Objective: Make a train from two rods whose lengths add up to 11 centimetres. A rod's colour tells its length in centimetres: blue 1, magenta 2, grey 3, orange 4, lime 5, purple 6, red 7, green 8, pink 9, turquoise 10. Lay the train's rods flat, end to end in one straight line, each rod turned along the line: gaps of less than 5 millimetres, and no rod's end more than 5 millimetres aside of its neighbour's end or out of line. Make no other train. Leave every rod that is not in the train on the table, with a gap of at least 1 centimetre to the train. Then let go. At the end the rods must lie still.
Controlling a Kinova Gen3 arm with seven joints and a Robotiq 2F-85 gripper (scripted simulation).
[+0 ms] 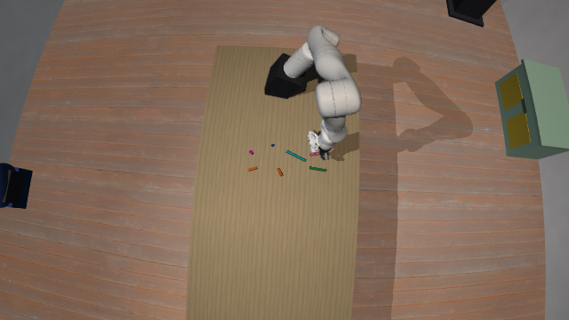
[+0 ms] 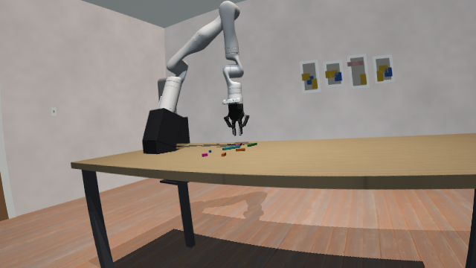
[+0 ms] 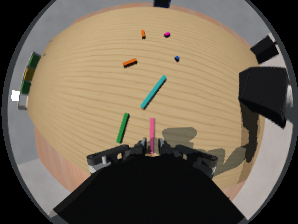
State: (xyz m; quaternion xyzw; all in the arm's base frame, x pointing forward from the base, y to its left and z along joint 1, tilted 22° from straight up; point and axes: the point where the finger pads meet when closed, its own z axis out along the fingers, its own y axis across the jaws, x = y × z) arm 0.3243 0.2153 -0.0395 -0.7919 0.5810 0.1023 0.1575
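The pink rod lies 70 mm below my hand. From my hand the other things lie so: turquoise rod: 30 mm ahead, 110 mm to the right, 70 mm below; then green rod: 80 mm ahead, 70 mm below; then blue rod: 230 mm to the right, 70 mm below.
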